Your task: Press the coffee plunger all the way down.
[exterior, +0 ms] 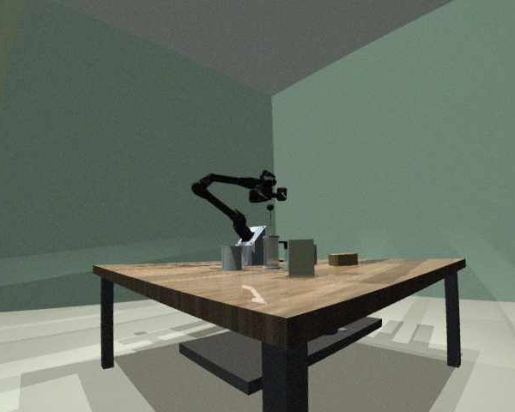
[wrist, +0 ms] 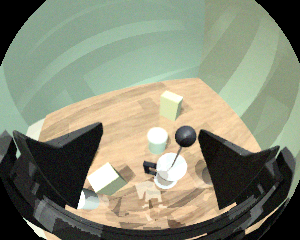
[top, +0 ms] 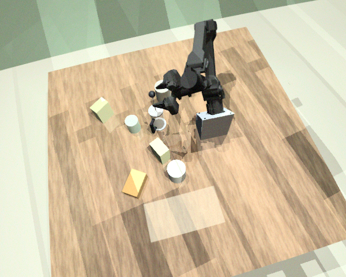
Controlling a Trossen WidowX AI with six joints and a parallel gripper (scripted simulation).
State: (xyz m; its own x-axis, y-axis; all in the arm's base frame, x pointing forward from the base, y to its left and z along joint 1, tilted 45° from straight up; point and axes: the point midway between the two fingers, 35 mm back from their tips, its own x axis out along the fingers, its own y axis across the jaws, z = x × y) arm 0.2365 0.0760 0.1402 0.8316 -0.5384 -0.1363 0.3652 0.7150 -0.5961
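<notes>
My gripper tip is now 1 cm short of the coffee press, 3 cm to the left of it and 17 cm above it. Also, from my gripper tip: pale green cylinder: 13 cm ahead, 7 cm to the right, 26 cm below; then orange box: 19 cm ahead, 23 cm to the left, 27 cm below.
</notes>
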